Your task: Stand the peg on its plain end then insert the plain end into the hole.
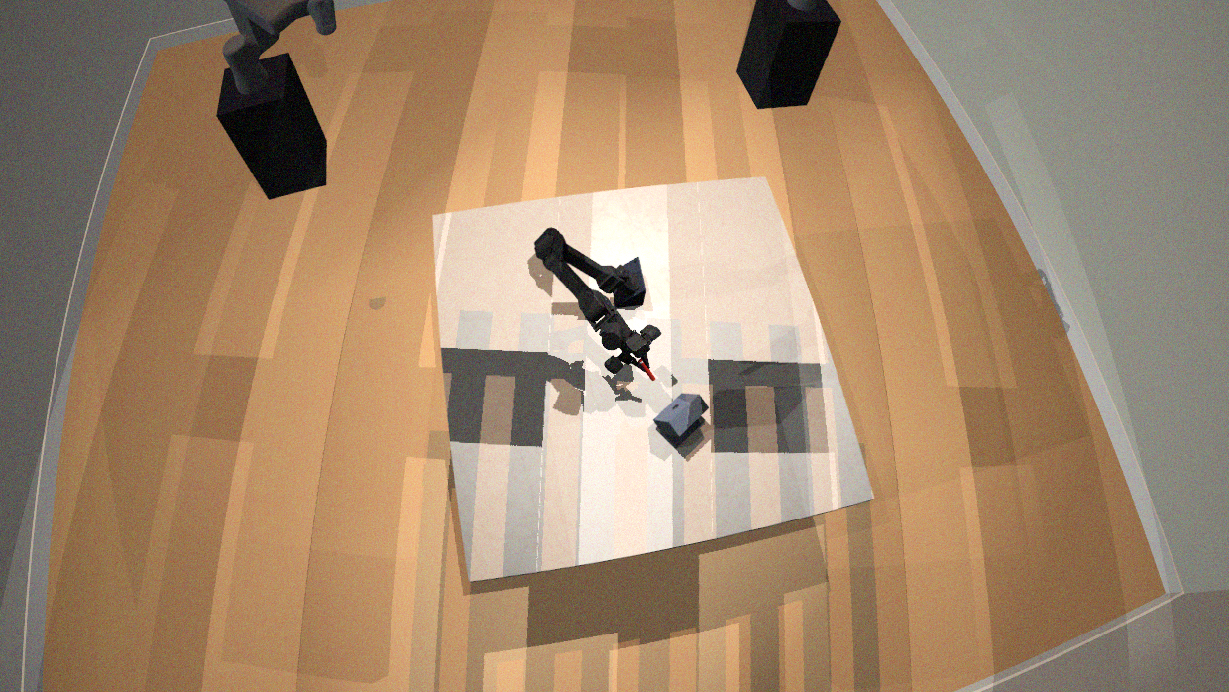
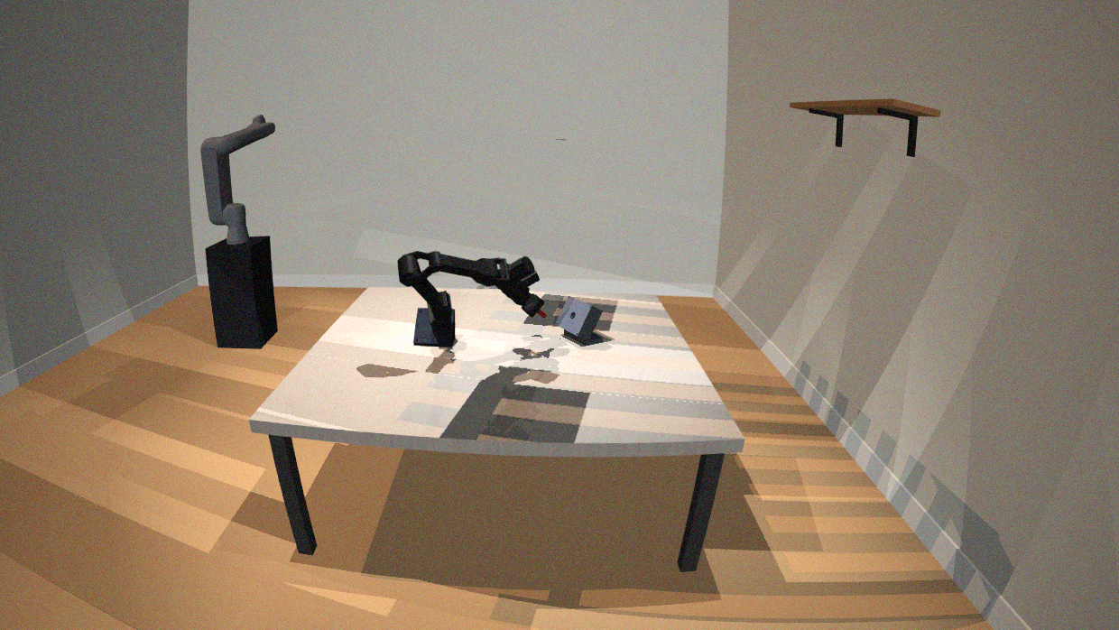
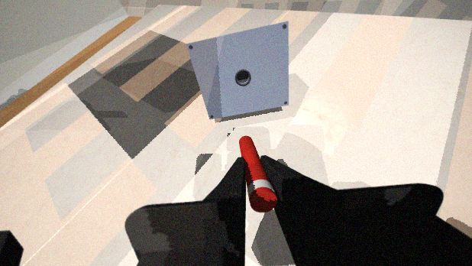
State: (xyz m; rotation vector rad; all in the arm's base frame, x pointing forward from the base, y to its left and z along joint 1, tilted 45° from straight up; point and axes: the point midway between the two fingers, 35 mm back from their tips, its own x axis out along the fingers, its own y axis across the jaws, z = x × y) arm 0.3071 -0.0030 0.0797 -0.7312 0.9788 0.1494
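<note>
Now: the sloped panel 14 cm ahead of my gripper tip, 7 cm to the left of it and 5 cm below it. From my gripper tip the other things lie so: red peg: 1 cm behind, 1 cm to the right, 1 cm above.
</note>
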